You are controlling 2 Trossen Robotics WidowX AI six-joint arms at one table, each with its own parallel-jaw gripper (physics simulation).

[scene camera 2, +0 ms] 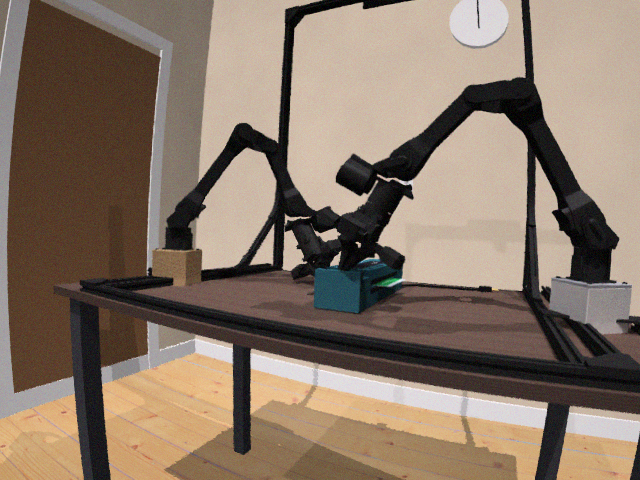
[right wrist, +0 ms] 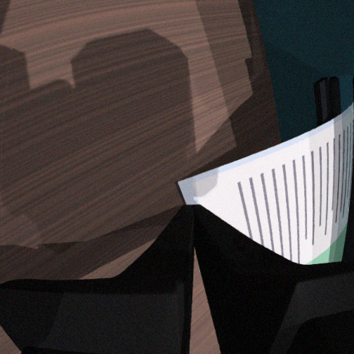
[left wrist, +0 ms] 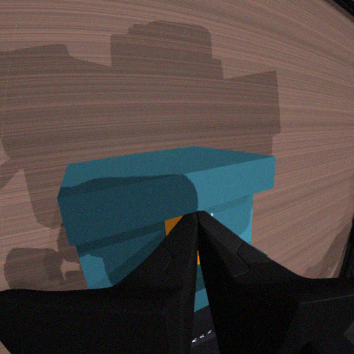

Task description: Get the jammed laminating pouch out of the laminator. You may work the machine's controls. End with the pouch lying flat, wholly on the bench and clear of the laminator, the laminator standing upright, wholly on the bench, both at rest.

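Where they show: left gripper, fingertip midpoint: (scene camera 2: 339,275); left arm's base, origin of the base link: (scene camera 2: 590,280); right arm's base, origin of the base link: (scene camera 2: 177,249).
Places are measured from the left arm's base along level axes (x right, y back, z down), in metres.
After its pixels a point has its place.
Observation:
The teal laminator (scene camera 2: 337,289) {x 0.144, y -0.451, z 0.042 m} (left wrist: 232,180) (right wrist: 305,45) stands upright on the bench (scene camera 2: 206,304) {x 0.169, y -0.710, z 0.086 m} (left wrist: 310,115) (right wrist: 30,165). The pouch (scene camera 2: 390,282) {x 0.293, y -0.307, z 0.047 m} (right wrist: 227,192) shows green at the slot on its right side in scene camera 2; in the right wrist view a striped white part with a green patch sticks out, bowed. My left gripper (scene camera 2: 347,265) {x 0.172, y -0.446, z 0.018 m} (left wrist: 195,219) is shut and empty, its tips low over the laminator in front of an orange part (left wrist: 173,225). My right gripper (right wrist: 191,212) is shut on the pouch's corner; its tips are hidden in scene camera 2.
The two arms come close together above the laminator. Black frame rails (scene camera 2: 289,333) {x -0.046, y -0.540, z 0.077 m} run along the bench's edge. A tan block (scene camera 2: 176,266) {x 0.377, y -0.841, z 0.036 m} and a pale grey block (scene camera 2: 589,304) {x -0.050, y -0.046, z 0.033 m} carry the arm bases. A cable (scene camera 2: 444,285) {x 0.467, y -0.093, z 0.080 m} lies at the back. Two dark prongs (right wrist: 327,100) show beside the laminator.

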